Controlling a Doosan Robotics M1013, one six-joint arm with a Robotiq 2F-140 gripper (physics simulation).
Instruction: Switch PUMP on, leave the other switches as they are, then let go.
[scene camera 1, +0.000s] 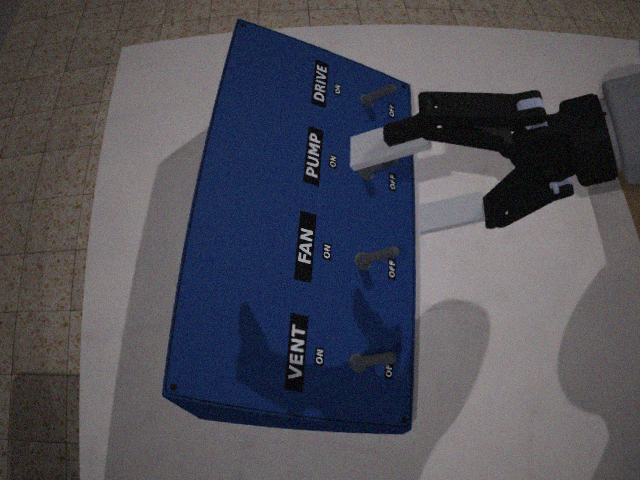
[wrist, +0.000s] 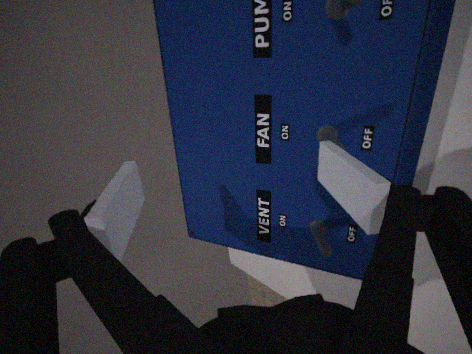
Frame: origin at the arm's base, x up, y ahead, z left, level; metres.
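Seen in the pictures: gripper, fingertip midpoint: (scene camera 1: 389, 190) (wrist: 231, 170).
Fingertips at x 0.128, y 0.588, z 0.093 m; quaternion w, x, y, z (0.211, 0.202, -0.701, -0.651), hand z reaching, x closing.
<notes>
Pixels of each thing's middle, then the offset from my fingertips to it. "pt": a spot on its surface instead. Level surfaces: height alone.
- blue panel, body centre: (scene camera 1: 304, 222) (wrist: 293, 71) dx -0.173, dy +0.080, dz -0.058 m
- PUMP switch, surface spot: (wrist: 337, 9) (scene camera 1: 375, 168) pt dx -0.126, dy -0.007, dz -0.106 m
- DRIVE lever, body centre: (scene camera 1: 381, 92) dx -0.124, dy -0.025, dz -0.229 m
- FAN lever, body centre: (wrist: 331, 143) (scene camera 1: 379, 255) dx -0.124, dy -0.003, dz +0.010 m
- VENT lever, body centre: (scene camera 1: 376, 359) (wrist: 321, 240) dx -0.124, dy +0.008, dz +0.129 m
- white table, its level: dx -0.236 m
A blue panel (scene camera 1: 248, 180) (wrist: 215, 100) carries four grey toggle levers in a row. The PUMP switch (scene camera 1: 366, 175) (wrist: 337, 9) is mostly covered by a finger pad in the scene view and cut off at the top of the wrist view; its lever's position is hard to tell. The DRIVE lever (scene camera 1: 379, 95), FAN lever (scene camera 1: 379, 255) and VENT lever (scene camera 1: 374, 360) (wrist: 321, 238) lean toward OFF. My gripper (scene camera 1: 386, 186) (wrist: 231, 170) is open and empty. In the scene view, one pad overlaps the PUMP switch and the other lies beyond the panel's right edge; contact cannot be told.
The panel rests on a white table (scene camera 1: 111, 206), with tiled floor (scene camera 1: 41, 232) beyond its left and far edges. The grey arm (scene camera 1: 624, 129) comes in from the right. Shadows fall across the VENT end of the panel and the table.
</notes>
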